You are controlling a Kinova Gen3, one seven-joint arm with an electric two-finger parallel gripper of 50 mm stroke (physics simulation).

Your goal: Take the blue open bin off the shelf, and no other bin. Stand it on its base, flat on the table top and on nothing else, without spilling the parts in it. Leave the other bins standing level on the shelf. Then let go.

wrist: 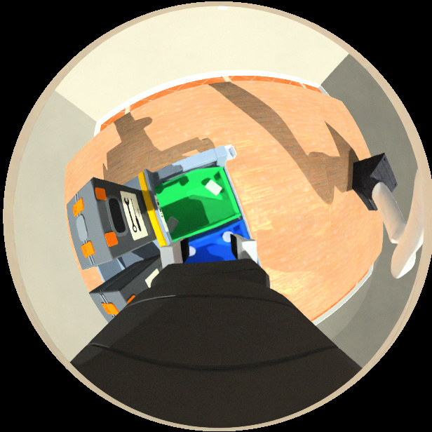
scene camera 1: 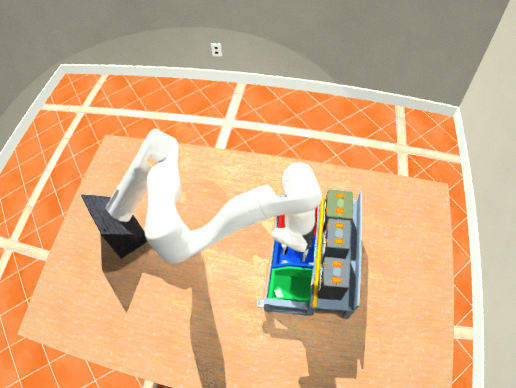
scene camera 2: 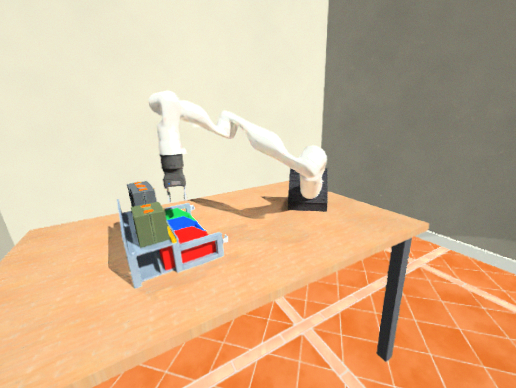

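Where they show: gripper, fingertip midpoint: (scene camera 1: pixel 294 255) (scene camera 2: pixel 177 200); arm's base, link origin: (scene camera 1: pixel 118 212) (scene camera 2: pixel 310 190).
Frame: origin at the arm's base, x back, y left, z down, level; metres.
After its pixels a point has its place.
Note:
The blue open bin (scene camera 1: pixel 278 259) @(x -0.553, y 0.093, z 0.087 m) (scene camera 2: pixel 185 223) @(x -0.596, y 0.067, z 0.046 m) (wrist: pixel 212 254) sits in the shelf (scene camera 1: pixel 290 306) @(x -0.653, y -0.062, z 0.012 m) (scene camera 2: pixel 176 257) @(x -0.620, y 0.320, z 0.042 m) (wrist: pixel 195 161), between the green bin (scene camera 1: pixel 295 285) @(x -0.638, y 0.030, z 0.087 m) (scene camera 2: pixel 176 214) @(x -0.633, y -0.038, z 0.042 m) (wrist: pixel 200 200) and the red bin (scene camera 1: pixel 281 221) @(x -0.515, y 0.213, z 0.055 m) (scene camera 2: pixel 192 234) @(x -0.571, y 0.177, z 0.046 m). Round white parts (wrist: pixel 228 236) show in the blue bin. My gripper (scene camera 1: pixel 295 252) @(x -0.611, y 0.069, z -0.054 m) (scene camera 2: pixel 177 199) @(x -0.611, y 0.069, z -0.054 m) (wrist: pixel 209 244) is open and empty, above the blue bin and apart from it, fingers pointing down. One finger is towards the closed cases, the other towards the bins' front. The wrist hides part of the blue bin in the wrist view.
An olive case (scene camera 1: pixel 340 204) @(x -0.686, y 0.254, z -0.103 m) (scene camera 2: pixel 152 225) @(x -0.670, y 0.306, z -0.065 m) and two dark grey cases (scene camera 1: pixel 338 237) @(x -0.713, y 0.129, z -0.137 m) (scene camera 1: pixel 335 275) @(x -0.741, y 0.024, z -0.127 m) stand on the shelf's rear part, beside the yellow strip (scene camera 1: pixel 318 260) @(x -0.680, y 0.095, z -0.016 m) (wrist: pixel 152 210). The black arm base (scene camera 1: pixel 122 237) @(x -0.076, y -0.080, z -0.016 m) (scene camera 2: pixel 307 200) @(x -0.026, y 0.026, z 0.042 m) (wrist: pixel 372 177) stands across the table (scene camera 1: pixel 225 310) @(x -0.465, y -0.132, z 0.096 m).

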